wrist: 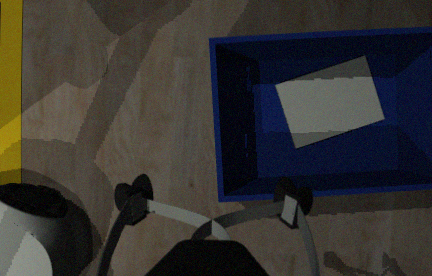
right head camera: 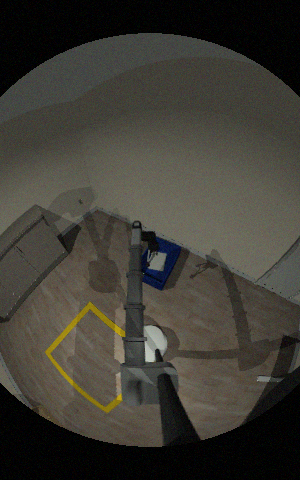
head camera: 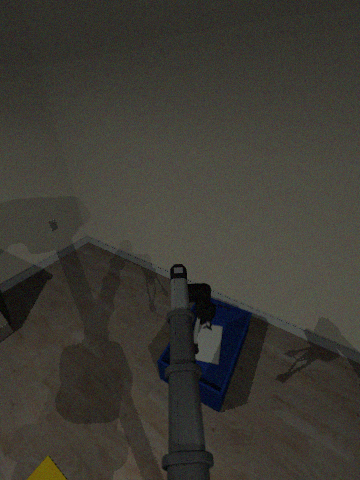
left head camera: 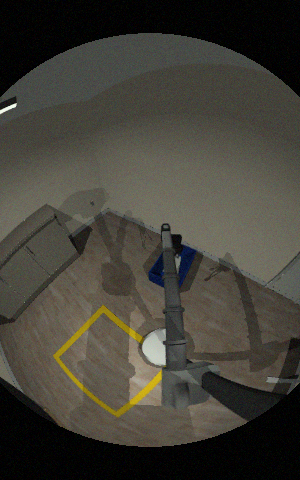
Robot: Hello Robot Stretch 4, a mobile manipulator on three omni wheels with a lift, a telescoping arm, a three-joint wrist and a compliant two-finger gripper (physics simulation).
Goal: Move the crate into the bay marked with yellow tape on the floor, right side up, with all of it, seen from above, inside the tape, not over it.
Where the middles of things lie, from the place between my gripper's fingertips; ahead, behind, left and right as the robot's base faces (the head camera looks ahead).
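Labels:
My hand is well short of the white sheet [head camera: 209, 343], and it is also far above the sheet and slightly to the left of it.

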